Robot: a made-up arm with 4 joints.
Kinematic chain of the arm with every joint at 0, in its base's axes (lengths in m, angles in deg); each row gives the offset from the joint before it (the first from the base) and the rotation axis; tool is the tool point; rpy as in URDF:
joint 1: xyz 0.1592 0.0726 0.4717 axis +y
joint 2: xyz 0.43 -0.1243 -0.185 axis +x
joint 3: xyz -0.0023 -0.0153 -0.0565 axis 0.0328 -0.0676 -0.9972
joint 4: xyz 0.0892 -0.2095 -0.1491 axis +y
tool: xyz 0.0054 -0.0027 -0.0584 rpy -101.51 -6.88 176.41
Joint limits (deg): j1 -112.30..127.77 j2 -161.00..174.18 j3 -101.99..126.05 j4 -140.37..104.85
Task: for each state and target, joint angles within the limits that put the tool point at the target. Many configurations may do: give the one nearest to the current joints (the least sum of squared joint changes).
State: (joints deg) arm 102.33 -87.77 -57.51 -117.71
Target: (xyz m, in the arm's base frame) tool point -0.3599 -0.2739 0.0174
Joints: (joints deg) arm 119.12 -101.86 -83.71 -101.62
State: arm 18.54 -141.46 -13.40 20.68
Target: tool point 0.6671 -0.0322 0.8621
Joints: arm -27.89 -159.81 -41.80 0.33
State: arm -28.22 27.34 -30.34 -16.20
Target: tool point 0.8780 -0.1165 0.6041
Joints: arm -57.34 31.36 6.93 -1.54
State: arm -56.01 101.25 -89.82 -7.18
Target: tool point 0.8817 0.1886 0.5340
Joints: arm -30.96 67.72 -65.24 -1.40
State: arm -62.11 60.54 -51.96 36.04
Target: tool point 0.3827 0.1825 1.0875
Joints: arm -84.15 99.44 -85.95 74.53
